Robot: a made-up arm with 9 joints. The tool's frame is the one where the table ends. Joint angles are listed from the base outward.
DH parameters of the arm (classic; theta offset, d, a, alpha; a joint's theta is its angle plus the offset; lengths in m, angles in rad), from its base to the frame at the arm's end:
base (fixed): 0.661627 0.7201 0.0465 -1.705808
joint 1: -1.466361 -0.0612 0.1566 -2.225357
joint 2: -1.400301 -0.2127 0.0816 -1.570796
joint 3: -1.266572 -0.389 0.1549 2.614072
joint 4: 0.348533 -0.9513 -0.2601 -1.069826
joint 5: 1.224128 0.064 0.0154 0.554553
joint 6: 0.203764 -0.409 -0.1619 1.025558
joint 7: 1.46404 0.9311 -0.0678 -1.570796
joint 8: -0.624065 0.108 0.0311 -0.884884
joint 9: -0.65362 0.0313 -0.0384 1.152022
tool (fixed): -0.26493 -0.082 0 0
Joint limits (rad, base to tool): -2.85..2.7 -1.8..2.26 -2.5..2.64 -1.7..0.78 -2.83..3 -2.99..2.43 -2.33..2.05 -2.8..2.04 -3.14..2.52
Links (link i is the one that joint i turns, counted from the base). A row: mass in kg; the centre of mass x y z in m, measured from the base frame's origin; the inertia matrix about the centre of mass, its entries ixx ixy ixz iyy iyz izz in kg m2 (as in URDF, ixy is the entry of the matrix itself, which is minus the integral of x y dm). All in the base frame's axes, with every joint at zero. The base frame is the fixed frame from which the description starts. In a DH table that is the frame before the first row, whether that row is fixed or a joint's. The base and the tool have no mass.
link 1: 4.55; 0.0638 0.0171 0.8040; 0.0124 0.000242 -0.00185 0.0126 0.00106 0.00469
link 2: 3.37; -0.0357 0.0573 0.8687; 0.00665 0.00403 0 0.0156 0 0.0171
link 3: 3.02; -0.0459 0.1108 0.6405; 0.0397 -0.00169 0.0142 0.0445 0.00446 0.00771
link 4: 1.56; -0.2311 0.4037 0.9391; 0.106 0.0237 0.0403 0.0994 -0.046 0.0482
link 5: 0.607; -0.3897 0.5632 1.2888; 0.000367 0.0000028 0 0.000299 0.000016 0.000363
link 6: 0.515; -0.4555 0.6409 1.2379; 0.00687 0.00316 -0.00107 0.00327 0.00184 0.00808
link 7: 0.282; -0.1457 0.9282 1.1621; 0.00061 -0.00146 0 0.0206 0 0.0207
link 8: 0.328; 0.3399 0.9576 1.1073; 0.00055 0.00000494 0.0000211 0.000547 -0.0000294 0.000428
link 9: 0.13; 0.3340 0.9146 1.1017; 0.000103 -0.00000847 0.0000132 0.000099 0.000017 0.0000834
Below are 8 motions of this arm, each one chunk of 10 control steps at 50 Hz.
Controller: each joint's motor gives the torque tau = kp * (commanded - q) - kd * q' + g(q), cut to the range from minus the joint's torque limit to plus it. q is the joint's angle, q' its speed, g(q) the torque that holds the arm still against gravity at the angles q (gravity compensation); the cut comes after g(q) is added. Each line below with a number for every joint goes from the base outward.
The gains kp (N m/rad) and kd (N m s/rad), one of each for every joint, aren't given. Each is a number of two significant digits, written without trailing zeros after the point. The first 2 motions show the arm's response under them.
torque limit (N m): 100 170 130 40 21 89 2.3 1.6 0.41
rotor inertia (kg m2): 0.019 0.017 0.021 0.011 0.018 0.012 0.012 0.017 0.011
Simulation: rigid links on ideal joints. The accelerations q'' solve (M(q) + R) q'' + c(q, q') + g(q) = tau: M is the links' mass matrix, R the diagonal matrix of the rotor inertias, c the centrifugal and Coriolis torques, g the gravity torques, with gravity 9.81 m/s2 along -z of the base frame. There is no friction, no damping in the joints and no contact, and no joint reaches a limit. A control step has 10 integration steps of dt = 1/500 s. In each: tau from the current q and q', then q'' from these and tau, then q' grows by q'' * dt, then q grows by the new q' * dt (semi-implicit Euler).
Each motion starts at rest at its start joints. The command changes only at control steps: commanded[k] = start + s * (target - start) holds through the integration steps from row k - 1 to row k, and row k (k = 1, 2, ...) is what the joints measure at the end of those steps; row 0 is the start. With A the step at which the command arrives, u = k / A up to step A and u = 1 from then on. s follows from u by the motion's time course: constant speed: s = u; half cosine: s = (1 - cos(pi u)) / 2; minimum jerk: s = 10 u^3 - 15 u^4 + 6 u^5; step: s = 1 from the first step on.
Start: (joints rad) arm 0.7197 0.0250 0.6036 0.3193 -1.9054 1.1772 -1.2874 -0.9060 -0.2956
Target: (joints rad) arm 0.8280 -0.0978 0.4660 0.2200 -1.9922 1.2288 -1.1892 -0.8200 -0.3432
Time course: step
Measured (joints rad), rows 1 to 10:
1: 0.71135 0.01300 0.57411 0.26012 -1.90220 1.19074 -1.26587 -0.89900 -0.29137
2: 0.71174 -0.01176 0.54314 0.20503 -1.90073 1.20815 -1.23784 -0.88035 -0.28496
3: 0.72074 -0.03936 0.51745 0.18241 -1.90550 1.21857 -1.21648 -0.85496 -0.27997
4: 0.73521 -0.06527 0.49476 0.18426 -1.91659 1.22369 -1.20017 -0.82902 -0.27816
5: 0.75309 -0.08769 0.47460 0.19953 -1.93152 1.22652 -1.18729 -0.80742 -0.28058
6: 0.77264 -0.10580 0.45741 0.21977 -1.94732 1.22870 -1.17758 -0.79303 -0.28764
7: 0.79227 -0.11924 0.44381 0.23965 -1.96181 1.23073 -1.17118 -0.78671 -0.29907
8: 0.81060 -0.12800 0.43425 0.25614 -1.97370 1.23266 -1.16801 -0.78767 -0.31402
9: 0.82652 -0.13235 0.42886 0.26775 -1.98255 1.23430 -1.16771 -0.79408 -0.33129
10: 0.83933 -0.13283 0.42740 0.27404 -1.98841 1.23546 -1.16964 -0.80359 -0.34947
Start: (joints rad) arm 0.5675 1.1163 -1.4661 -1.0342 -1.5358 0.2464 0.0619 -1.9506 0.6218
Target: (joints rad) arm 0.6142 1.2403 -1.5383 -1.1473 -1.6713 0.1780 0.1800 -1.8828 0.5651
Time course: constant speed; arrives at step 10
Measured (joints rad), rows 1 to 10:
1: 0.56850 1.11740 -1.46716 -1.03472 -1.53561 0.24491 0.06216 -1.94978 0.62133
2: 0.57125 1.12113 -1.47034 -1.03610 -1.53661 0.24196 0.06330 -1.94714 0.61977
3: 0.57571 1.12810 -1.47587 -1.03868 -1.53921 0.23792 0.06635 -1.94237 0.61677
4: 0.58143 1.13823 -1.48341 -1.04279 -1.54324 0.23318 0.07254 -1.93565 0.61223
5: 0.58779 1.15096 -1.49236 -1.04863 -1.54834 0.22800 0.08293 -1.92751 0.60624
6: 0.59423 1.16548 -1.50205 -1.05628 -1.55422 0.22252 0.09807 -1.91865 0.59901
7: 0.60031 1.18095 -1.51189 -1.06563 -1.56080 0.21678 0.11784 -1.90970 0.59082
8: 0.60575 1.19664 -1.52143 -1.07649 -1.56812 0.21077 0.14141 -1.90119 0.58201
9: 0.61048 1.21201 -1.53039 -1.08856 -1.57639 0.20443 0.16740 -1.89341 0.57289
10: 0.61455 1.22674 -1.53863 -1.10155 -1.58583 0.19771 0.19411 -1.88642 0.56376
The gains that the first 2 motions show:
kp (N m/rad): 240 590 540 120 48 240 3.4 7.8 1.7
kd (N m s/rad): 23 17 13 5.3 4.2 8.6 0.24 0.22 0.09
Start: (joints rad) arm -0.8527 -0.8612 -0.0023 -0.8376 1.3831 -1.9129 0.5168 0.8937 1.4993
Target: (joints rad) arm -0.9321 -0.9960 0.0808 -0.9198 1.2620 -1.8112 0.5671 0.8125 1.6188
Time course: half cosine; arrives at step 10
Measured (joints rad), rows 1 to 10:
1: -0.85306 -0.86189 -0.00173 -0.83839 1.38304 -1.91235 0.51607 0.89360 1.49937
2: -0.85448 -0.86496 0.00083 -0.84155 1.38258 -1.90977 0.51329 0.89295 1.49980
3: -0.85748 -0.87207 0.00673 -0.84799 1.38107 -1.90364 0.50828 0.89096 1.50103
4: -0.86225 -0.88397 0.01635 -0.85740 1.37786 -1.89334 0.50278 0.88665 1.50363
5: -0.86868 -0.90037 0.02895 -0.86862 1.37256 -1.87935 0.49969 0.87926 1.50809
6: -0.87637 -0.92012 0.04307 -0.88017 1.36512 -1.86298 0.50190 0.86850 1.51478
7: -0.88471 -0.94151 0.05692 -0.89067 1.35578 -1.84599 0.51126 0.85476 1.52390
8: -0.89294 -0.96250 0.06883 -0.89910 1.34499 -1.83032 0.52804 0.83906 1.53544
9: -0.90032 -0.98100 0.07745 -0.90481 1.33335 -1.81772 0.55073 0.82299 1.54913
10: -0.90618 -0.99509 0.08191 -0.90742 1.32158 -1.80960 0.57637 0.80841 1.56448

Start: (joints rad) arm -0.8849 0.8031 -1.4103 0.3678 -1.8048 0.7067 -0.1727 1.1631 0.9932
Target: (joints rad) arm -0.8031 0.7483 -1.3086 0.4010 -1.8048 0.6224 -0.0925 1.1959 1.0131
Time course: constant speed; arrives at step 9
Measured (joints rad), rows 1 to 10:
1: -0.88471 0.80290 -1.40852 0.37060 -1.80338 0.70447 -0.17284 1.16339 0.99326
2: -0.88366 0.80170 -1.40374 0.37604 -1.80034 0.69986 -0.17109 1.16445 0.99338
3: -0.88135 0.79877 -1.39597 0.38237 -1.79621 0.69366 -0.16580 1.16654 0.99354
4: -0.87767 0.79386 -1.38566 0.38837 -1.79151 0.68639 -0.15648 1.16968 0.99374
5: -0.87267 0.78721 -1.37335 0.39342 -1.78669 0.67834 -0.14351 1.17373 0.99398
6: -0.86650 0.77935 -1.35971 0.39733 -1.78221 0.66966 -0.12784 1.17843 0.99427
7: -0.85940 0.77087 -1.34538 0.40017 -1.77848 0.66045 -0.11068 1.18346 0.99465
8: -0.85159 0.76232 -1.33095 0.40219 -1.77586 0.65078 -0.09333 1.18853 0.99519
9: -0.84329 0.75411 -1.31688 0.40368 -1.77462 0.64072 -0.07701 1.19340 0.99597
10: -0.83487 0.74667 -1.30527 0.40207 -1.77632 0.63266 -0.06280 1.19762 0.99702

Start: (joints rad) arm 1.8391 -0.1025 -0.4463 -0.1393 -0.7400 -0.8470 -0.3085 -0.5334 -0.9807
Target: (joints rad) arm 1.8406 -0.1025 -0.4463 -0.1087 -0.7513 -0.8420 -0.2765 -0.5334 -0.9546
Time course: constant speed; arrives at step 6
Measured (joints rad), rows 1 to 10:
1: 1.83909 -0.10243 -0.44615 -0.13879 -0.74028 -0.84695 -0.30890 -0.53330 -0.98059
2: 1.83903 -0.10228 -0.44580 -0.13734 -0.74111 -0.84682 -0.30978 -0.53303 -0.98019
3: 1.83890 -0.10208 -0.44535 -0.13495 -0.74254 -0.84658 -0.31073 -0.53266 -0.97934
4: 1.83872 -0.10187 -0.44491 -0.13177 -0.74446 -0.84623 -0.31125 -0.53228 -0.97792
5: 1.83853 -0.10169 -0.44457 -0.12798 -0.74675 -0.84577 -0.31088 -0.53199 -0.97585
6: 1.83838 -0.10154 -0.44437 -0.12371 -0.74927 -0.84522 -0.30937 -0.53185 -0.97312
7: 1.83832 -0.10150 -0.44445 -0.11957 -0.75160 -0.84462 -0.30620 -0.53199 -0.96983
8: 1.83840 -0.10158 -0.44486 -0.11605 -0.75337 -0.84402 -0.30130 -0.53245 -0.96623
9: 1.83865 -0.10175 -0.44546 -0.11321 -0.75447 -0.84344 -0.29518 -0.53315 -0.96253
10: 1.83905 -0.10196 -0.44611 -0.11093 -0.75493 -0.84289 -0.28853 -0.53394 -0.95896

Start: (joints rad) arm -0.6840 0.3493 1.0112 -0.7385 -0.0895 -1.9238 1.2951 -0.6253 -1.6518
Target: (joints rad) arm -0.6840 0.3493 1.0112 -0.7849 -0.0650 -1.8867 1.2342 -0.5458 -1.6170
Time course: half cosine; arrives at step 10
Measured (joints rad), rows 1 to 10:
1: -0.68406 0.34928 1.01118 -0.73872 -0.08965 -1.92346 1.29492 -0.62512 -1.65179
2: -0.68424 0.34921 1.01111 -0.73956 -0.09010 -1.92224 1.29409 -0.62418 -1.65173
3: -0.68456 0.34909 1.01098 -0.74133 -0.09069 -1.91987 1.29200 -0.62166 -1.65157
4: -0.68497 0.34896 1.01083 -0.74421 -0.09114 -1.91633 1.28823 -0.61677 -1.65121
5: -0.68540 0.34884 1.01068 -0.74824 -0.09111 -1.91183 1.28262 -0.60901 -1.65052
6: -0.68577 0.34878 1.01059 -0.75330 -0.09029 -1.90672 1.27538 -0.59836 -1.64934
7: -0.68602 0.34880 1.01058 -0.75911 -0.08852 -1.90149 1.26701 -0.58533 -1.64752
8: -0.68608 0.34891 1.01069 -0.76530 -0.08574 -1.89662 1.25825 -0.57095 -1.64491
9: -0.68593 0.34911 1.01091 -0.77138 -0.08208 -1.89260 1.24996 -0.55664 -1.64146
10: -0.68555 0.34937 1.01122 -0.77685 -0.07777 -1.88983 1.24299 -0.54401 -1.63716

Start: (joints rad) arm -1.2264 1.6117 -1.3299 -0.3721 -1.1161 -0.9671 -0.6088 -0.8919 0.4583
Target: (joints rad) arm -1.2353 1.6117 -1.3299 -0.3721 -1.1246 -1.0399 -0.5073 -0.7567 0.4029
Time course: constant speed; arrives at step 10
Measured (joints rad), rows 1 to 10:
1: -1.22646 1.61169 -1.33012 -0.37136 -1.11467 -0.96955 -0.60795 -0.89066 0.45805
2: -1.22646 1.61154 -1.33049 -0.37031 -1.11271 -0.97373 -0.60577 -0.88647 0.45719
3: -1.22640 1.61128 -1.33084 -0.36913 -1.11077 -0.97903 -0.60200 -0.87851 0.45550
4: -1.22628 1.61094 -1.33109 -0.36793 -1.10914 -0.98507 -0.59654 -0.86675 0.45286
5: -1.22614 1.61057 -1.33120 -0.36679 -1.10793 -0.99158 -0.58938 -0.85176 0.44923
6: -1.22604 1.61020 -1.33120 -0.36577 -1.10715 -0.99842 -0.58068 -0.83451 0.44464
7: -1.22601 1.60986 -1.33111 -0.36494 -1.10678 -1.00546 -0.57067 -0.81611 0.43920
8: -1.22608 1.60958 -1.33100 -0.36431 -1.10677 -1.01264 -0.55966 -0.79759 0.43303
9: -1.22629 1.60938 -1.33087 -0.36390 -1.10708 -1.01992 -0.54796 -0.77979 0.42628
10: -1.22663 1.60928 -1.33077 -0.36370 -1.10767 -1.02726 -0.53587 -0.76323 0.41913

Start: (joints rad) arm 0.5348 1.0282 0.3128 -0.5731 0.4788 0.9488 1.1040 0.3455 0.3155
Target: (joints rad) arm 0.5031 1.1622 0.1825 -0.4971 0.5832 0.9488 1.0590 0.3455 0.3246
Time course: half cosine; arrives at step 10
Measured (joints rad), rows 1 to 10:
1: 0.53448 1.02863 0.31173 -0.57243 0.47908 0.94790 1.10329 0.34560 0.31554
2: 0.53341 1.03057 0.30755 -0.56969 0.47969 0.94510 1.09969 0.34607 0.31571
3: 0.53166 1.03533 0.29891 -0.56394 0.48018 0.94067 1.09055 0.34710 0.31598
4: 0.52971 1.04387 0.28552 -0.55519 0.48039 0.93559 1.07441 0.34871 0.31626
5: 0.52820 1.05656 0.26801 -0.54431 0.48063 0.93103 1.05168 0.35063 0.31637
6: 0.52765 1.07313 0.24763 -0.53265 0.48142 0.92803 1.02466 0.35239 0.31612
7: 0.52839 1.09266 0.22604 -0.52164 0.48330 0.92733 0.99700 0.35343 0.31535
8: 0.53042 1.11373 0.20514 -0.51262 0.48656 0.92928 0.97299 0.35325 0.31391
9: 0.53345 1.13451 0.18695 -0.50665 0.49127 0.93380 0.95680 0.35154 0.31169
10: 0.53692 1.15295 0.17348 -0.50450 0.49728 0.94044 0.95178 0.34824 0.30864

